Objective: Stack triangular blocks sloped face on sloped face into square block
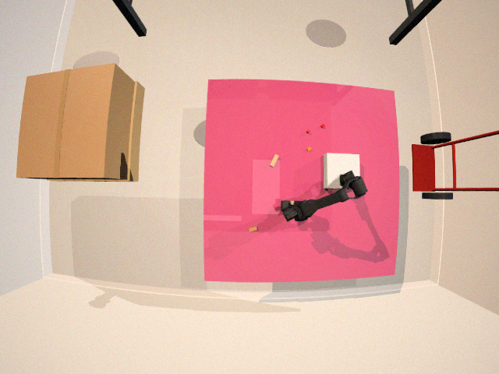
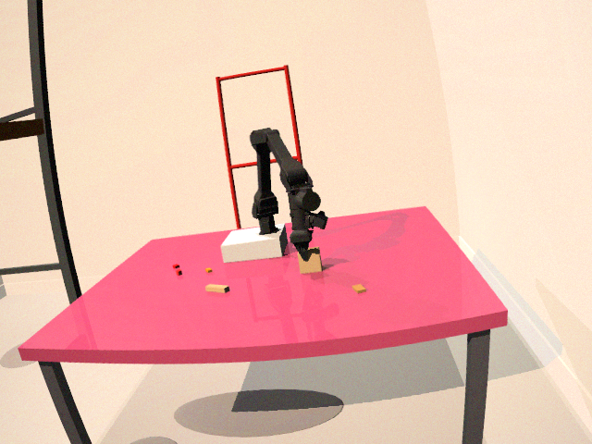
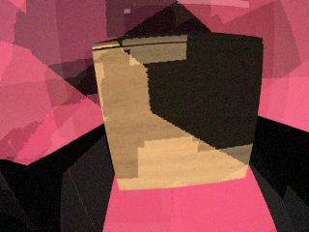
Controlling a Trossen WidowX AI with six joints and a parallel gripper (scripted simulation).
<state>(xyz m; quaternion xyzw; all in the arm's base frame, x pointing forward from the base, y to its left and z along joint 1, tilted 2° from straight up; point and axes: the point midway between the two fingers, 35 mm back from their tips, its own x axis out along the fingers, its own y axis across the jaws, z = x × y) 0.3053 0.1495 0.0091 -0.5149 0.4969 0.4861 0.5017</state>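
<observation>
The triangular block lies 10 mm to the right of my gripper tip and 10 mm above it. Also, from my gripper tip: orange cube 340 mm to the right, 100 mm behind, 40 mm below.
</observation>
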